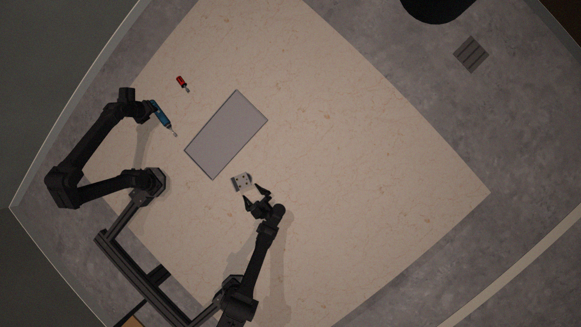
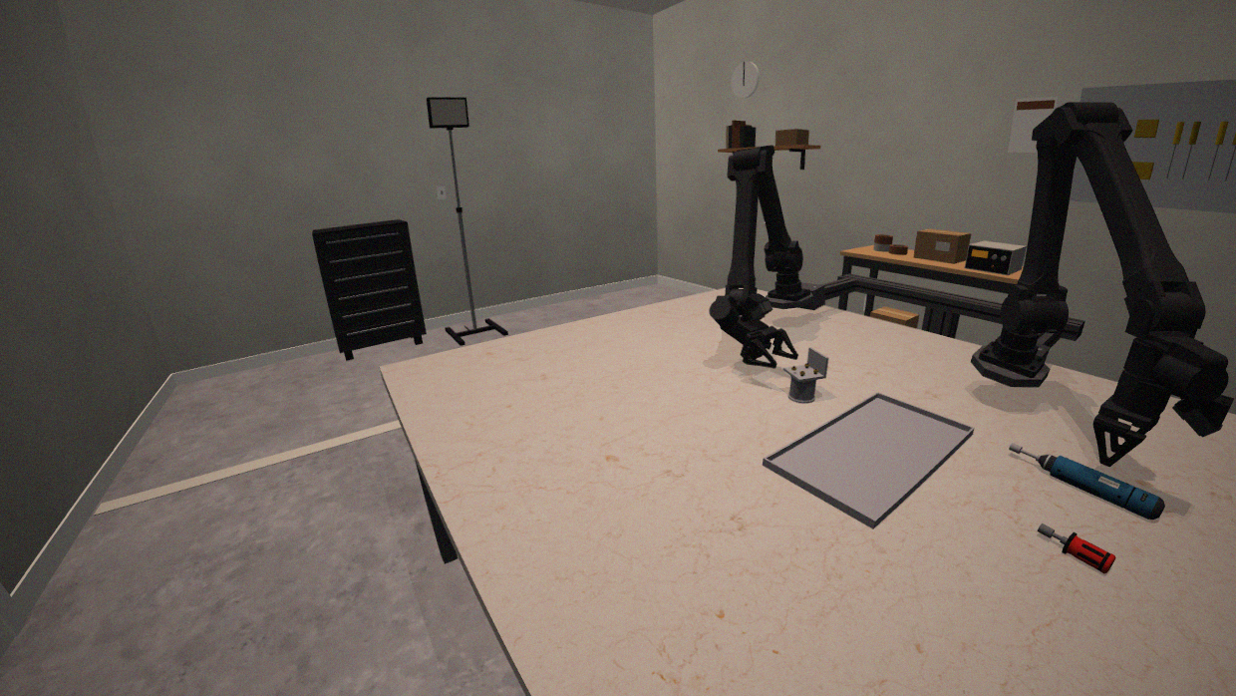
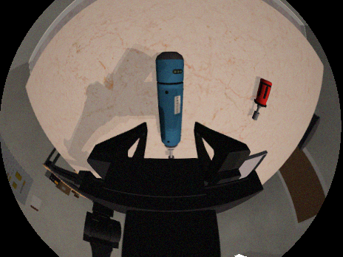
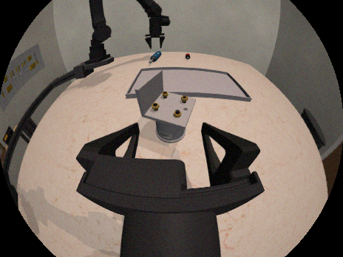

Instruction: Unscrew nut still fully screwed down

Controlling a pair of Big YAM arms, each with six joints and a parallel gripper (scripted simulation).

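The grey bracket lies 6 cm to the left of my right hand and 1 cm behind it. From my right hand the other things lie so: flat grey tray: 30 cm to the left, 7 cm below, 4 cm ahead; joint module: 6 cm to the left, 4 cm below; red-handled screwdriver: 64 cm to the left, 6 cm below, 4 cm ahead.
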